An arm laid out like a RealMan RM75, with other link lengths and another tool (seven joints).
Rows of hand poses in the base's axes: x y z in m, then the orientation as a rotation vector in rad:
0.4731, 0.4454, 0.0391, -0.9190, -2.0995, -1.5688
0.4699, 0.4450, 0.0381, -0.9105, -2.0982, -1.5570
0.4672, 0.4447, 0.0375, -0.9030, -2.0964, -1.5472
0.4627, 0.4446, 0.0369, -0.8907, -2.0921, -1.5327
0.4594, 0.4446, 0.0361, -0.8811, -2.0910, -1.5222
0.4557, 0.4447, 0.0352, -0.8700, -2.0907, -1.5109
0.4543, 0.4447, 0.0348, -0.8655, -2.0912, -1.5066
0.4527, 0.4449, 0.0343, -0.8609, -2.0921, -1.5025
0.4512, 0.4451, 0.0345, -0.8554, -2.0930, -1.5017
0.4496, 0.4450, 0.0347, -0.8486, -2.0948, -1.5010
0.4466, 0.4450, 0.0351, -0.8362, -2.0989, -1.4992
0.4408, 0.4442, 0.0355, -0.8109, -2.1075, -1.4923
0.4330, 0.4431, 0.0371, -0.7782, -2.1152, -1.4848
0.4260, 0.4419, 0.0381, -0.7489, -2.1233, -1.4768
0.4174, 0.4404, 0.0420, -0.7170, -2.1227, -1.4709
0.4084, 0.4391, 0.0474, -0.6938, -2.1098, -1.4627
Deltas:
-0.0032, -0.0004, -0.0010, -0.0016, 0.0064, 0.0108
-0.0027, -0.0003, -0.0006, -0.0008, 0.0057, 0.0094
-0.0045, -0.0001, -0.0006, 0.0000, 0.0092, 0.0150
-0.0033, 0.0000, -0.0008, -0.0011, 0.0052, 0.0111
-0.0037, 0.0001, -0.0009, -0.0016, 0.0048, 0.0124
-0.0014, 0.0000, -0.0004, -0.0009, 0.0014, 0.0048
-0.0016, 0.0002, -0.0005, -0.0011, 0.0010, 0.0047
-0.0015, 0.0002, 0.0002, 0.0005, -0.0011, 0.0040
-0.0016, -0.0001, 0.0002, 0.0003, -0.0020, 0.0047
-0.0030, 0.0000, 0.0004, -0.0002, -0.0040, 0.0087
-0.0058, -0.0008, 0.0004, -0.0020, -0.0065, 0.0190
-0.0078, -0.0011, 0.0016, -0.0001, -0.0073, 0.0244
-0.0070, -0.0012, 0.0010, -0.0014, -0.0069, 0.0221
-0.0086, -0.0015, 0.0039, 0.0050, -0.0029, 0.0244
-0.0090, -0.0013, 0.0054, 0.0089, 0.0084, 0.0215

